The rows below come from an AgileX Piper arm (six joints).
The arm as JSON. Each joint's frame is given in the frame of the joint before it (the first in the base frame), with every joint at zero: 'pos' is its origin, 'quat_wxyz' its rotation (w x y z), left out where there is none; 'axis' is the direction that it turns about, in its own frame. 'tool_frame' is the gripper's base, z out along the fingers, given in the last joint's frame.
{
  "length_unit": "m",
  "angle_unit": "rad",
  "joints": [
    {
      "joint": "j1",
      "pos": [
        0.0,
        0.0,
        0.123
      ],
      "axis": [
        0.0,
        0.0,
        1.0
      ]
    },
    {
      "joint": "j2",
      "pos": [
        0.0,
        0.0,
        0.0
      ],
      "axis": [
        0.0,
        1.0,
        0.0
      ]
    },
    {
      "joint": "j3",
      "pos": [
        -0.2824,
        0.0,
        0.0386
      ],
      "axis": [
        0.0,
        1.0,
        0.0
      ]
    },
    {
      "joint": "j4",
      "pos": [
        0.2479,
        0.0,
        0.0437
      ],
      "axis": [
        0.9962,
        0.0,
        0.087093
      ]
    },
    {
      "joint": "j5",
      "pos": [
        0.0,
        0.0,
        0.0
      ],
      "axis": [
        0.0,
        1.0,
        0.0
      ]
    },
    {
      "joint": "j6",
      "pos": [
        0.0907,
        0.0,
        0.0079
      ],
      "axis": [
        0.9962,
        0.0,
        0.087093
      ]
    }
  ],
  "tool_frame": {
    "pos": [
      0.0,
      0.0,
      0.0
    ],
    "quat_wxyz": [
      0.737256,
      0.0,
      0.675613,
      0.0
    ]
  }
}
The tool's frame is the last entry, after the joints.
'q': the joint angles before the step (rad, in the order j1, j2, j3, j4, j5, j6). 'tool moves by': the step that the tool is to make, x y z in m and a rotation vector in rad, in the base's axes. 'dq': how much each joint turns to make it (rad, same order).
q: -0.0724 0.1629 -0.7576 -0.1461 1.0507 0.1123
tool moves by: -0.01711 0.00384 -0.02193 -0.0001 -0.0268 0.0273
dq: -0.0020 -0.1233 0.0667 0.0342 0.0270 -0.0282
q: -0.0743 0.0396 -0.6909 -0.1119 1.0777 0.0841
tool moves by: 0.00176 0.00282 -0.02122 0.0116 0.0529 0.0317
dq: -0.0001 -0.0425 0.0693 0.0378 0.0250 -0.0238
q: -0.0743 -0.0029 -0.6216 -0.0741 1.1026 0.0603
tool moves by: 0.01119 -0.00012 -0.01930 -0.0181 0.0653 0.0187
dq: -0.0001 -0.0001 0.0775 0.0082 -0.0157 -0.0314
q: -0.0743 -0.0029 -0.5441 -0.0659 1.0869 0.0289
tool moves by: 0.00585 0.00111 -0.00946 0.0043 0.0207 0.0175
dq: -0.0001 -0.0001 0.0402 0.0186 -0.0199 -0.0132
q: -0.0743 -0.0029 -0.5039 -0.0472 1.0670 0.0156
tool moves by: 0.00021 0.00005 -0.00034 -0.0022 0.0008 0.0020
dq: 0.0000 -0.0001 0.0015 0.0008 -0.0009 -0.0033
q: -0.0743 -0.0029 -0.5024 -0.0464 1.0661 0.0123
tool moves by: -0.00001 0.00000 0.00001 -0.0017 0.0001 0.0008
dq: -0.0001 0.0000 0.0000 0.0000 0.0000 -0.0019
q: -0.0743 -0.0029 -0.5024 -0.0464 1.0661 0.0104
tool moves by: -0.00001 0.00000 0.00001 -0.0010 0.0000 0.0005
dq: 0.0000 -0.0001 0.0000 0.0000 0.0000 -0.0011
